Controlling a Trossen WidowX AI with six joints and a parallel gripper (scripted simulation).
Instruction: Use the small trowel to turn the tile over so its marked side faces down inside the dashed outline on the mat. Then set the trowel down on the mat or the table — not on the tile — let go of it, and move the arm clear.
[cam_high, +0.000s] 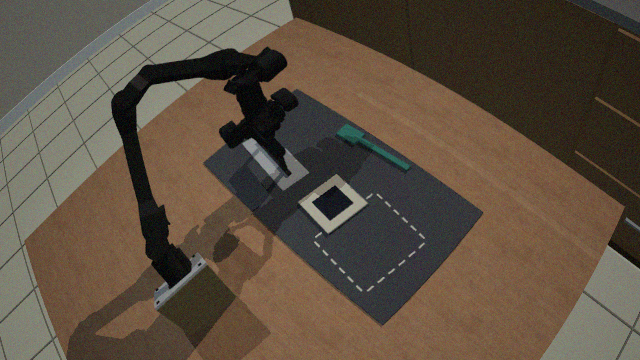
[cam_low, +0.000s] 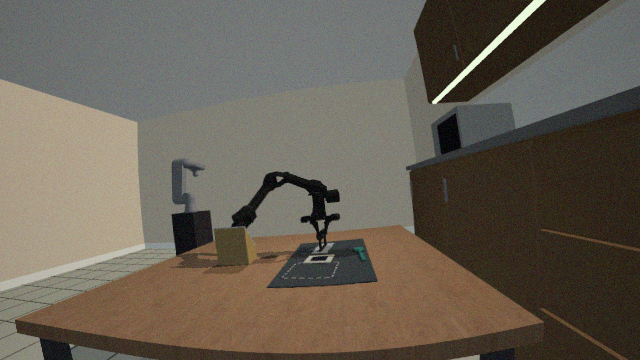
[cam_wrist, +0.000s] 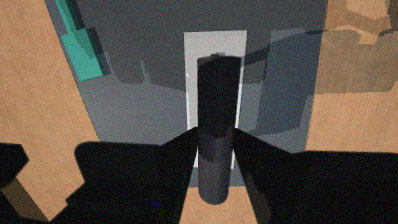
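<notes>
Right now my gripper tip is 170 mm to the left of the dark mat, 80 mm above it and 50 mm short of it. The rest, counted from my gripper tip: tile: 210 mm to the right, 60 mm below, 20 mm ahead; trowel: 30 mm below, 20 mm to the right; teal flat tool: 190 mm ahead, 130 mm to the right, 60 mm below.
</notes>
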